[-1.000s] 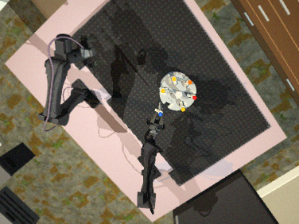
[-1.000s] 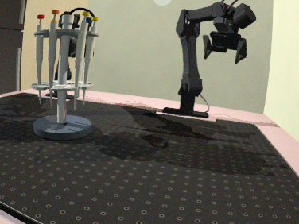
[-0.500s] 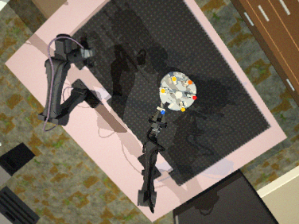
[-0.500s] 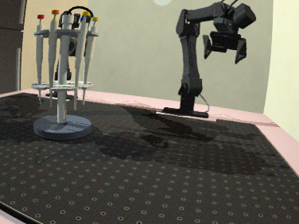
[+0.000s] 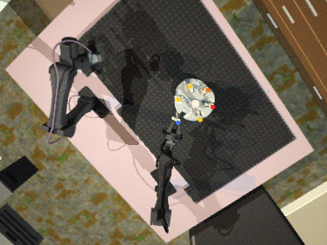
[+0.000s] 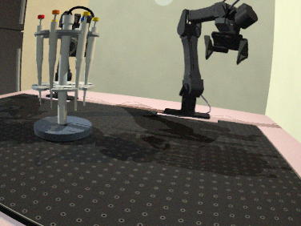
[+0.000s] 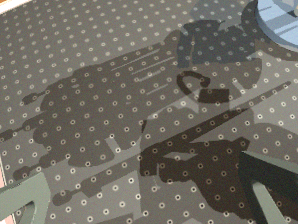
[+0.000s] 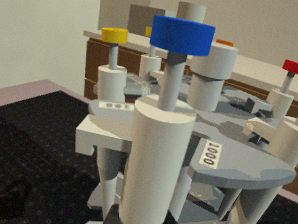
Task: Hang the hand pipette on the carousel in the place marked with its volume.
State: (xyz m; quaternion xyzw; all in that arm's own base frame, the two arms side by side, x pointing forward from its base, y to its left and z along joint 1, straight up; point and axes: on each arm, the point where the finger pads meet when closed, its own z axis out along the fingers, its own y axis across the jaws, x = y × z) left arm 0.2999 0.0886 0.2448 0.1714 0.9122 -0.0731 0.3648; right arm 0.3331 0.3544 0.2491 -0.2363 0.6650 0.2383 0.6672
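Now: the pipette 10 mm to the left of my right hand and 30 mm below it.
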